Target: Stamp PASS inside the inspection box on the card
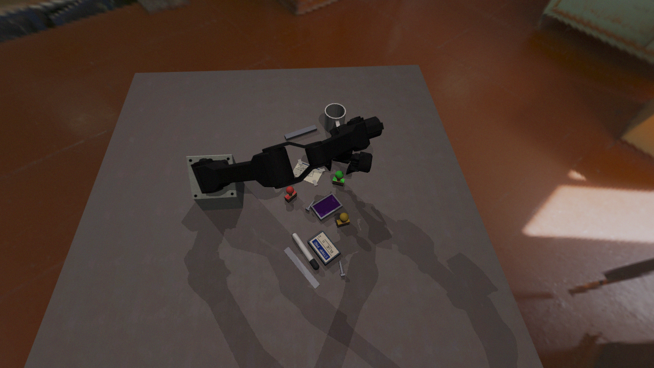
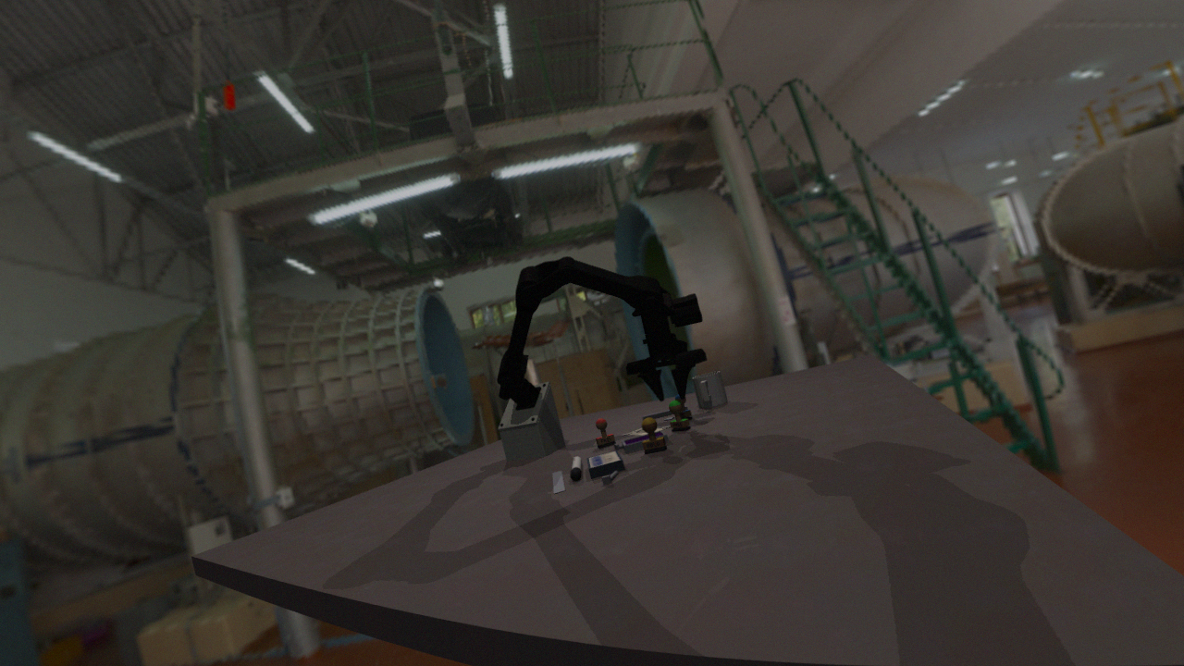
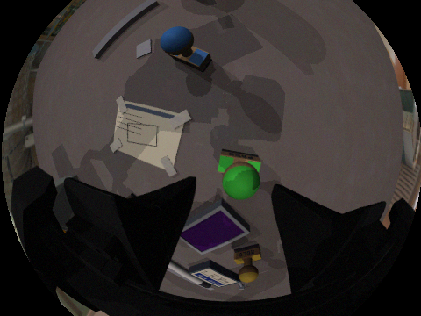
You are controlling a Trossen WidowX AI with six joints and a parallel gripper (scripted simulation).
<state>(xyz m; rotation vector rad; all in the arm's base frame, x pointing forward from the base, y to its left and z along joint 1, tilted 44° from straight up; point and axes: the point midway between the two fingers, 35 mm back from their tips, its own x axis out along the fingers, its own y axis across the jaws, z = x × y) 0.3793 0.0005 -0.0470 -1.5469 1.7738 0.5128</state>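
The green-knobbed stamp lies 50 mm below my gripper tip. From my gripper tip the other things lie so: blue stamp: 30 mm behind, 120 mm to the left, 50 mm below; white card: 100 mm behind, 50 mm to the left, 70 mm below; purple ink pad: 40 mm behind, 100 mm to the right, 60 mm below.
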